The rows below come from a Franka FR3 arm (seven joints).
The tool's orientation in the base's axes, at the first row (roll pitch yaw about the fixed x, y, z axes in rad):
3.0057 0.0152 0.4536
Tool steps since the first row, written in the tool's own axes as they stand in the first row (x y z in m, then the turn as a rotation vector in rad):
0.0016 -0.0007 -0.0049 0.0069 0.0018 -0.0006
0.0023 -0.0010 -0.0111 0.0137 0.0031 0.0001
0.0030 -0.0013 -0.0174 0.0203 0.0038 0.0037
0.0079 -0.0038 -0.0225 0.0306 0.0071 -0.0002
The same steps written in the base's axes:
0.0009 0.0020 0.0047 0.0070 0.0015 0.0007
0.0011 0.0033 0.0108 0.0137 0.0032 0.0001
0.0013 0.0047 0.0170 0.0201 0.0050 -0.0035
0.0044 0.0097 0.0217 0.0306 0.0071 0.0007

